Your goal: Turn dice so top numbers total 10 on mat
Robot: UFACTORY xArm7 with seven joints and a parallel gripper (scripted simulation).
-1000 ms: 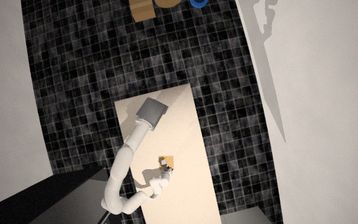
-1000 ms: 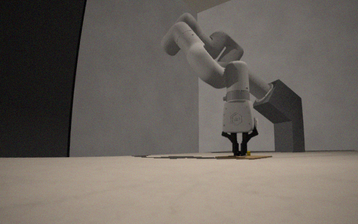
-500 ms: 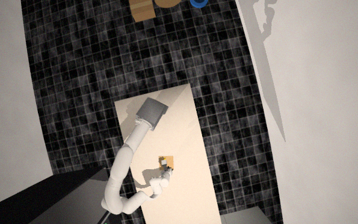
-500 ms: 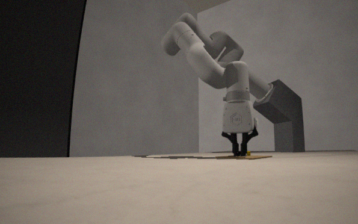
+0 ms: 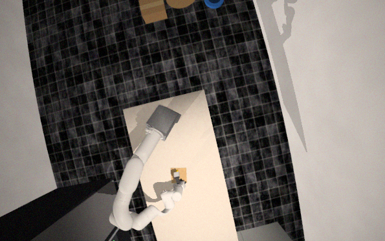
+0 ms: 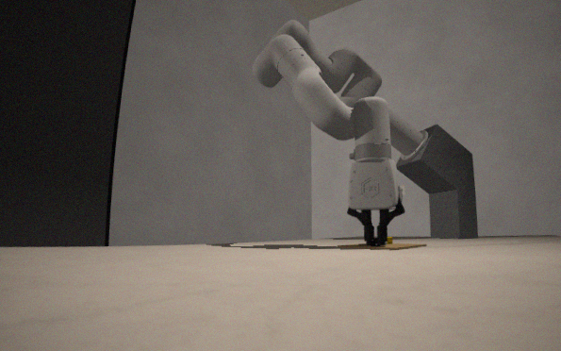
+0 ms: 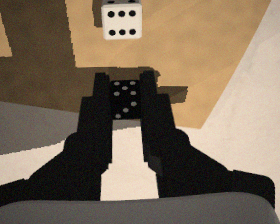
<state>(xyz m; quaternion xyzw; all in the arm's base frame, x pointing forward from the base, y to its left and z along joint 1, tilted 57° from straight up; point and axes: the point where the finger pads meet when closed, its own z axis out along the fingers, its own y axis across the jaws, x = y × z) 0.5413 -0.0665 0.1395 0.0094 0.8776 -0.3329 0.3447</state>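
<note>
Now: hand 1 cm above the black die. From my hand the other things lie so: pale die: 5 cm behind, 1 cm to the left, 1 cm below; then tan mat: 5 cm behind, 1 cm to the left, 2 cm below; then yellow die: 9 cm behind, 3 cm to the left, 1 cm below.
</note>
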